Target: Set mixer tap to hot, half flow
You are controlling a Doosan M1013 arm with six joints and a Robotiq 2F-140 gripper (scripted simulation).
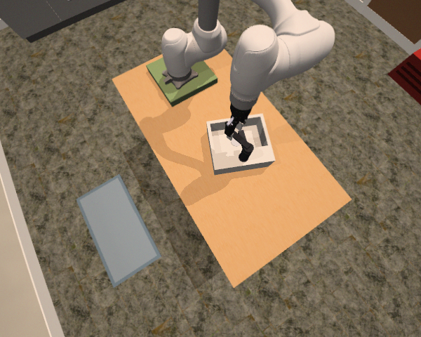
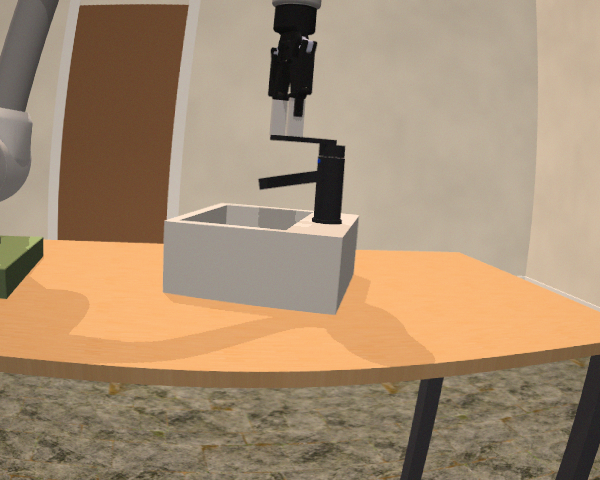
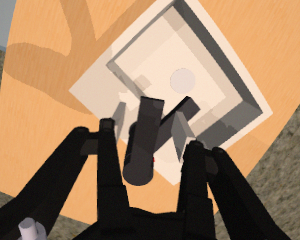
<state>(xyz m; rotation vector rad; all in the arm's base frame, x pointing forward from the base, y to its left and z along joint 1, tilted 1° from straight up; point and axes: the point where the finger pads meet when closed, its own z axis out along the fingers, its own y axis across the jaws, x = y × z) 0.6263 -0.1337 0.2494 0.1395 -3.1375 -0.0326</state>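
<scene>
Right now the lever is 4 cm ahead of my hand and 3 cm below it. The rest, counted from my hand: black mixer tap 7 cm ahead, 1 cm to the left, 8 cm below; white basin 1 cm behind, 7 cm to the left, 26 cm below.
</scene>
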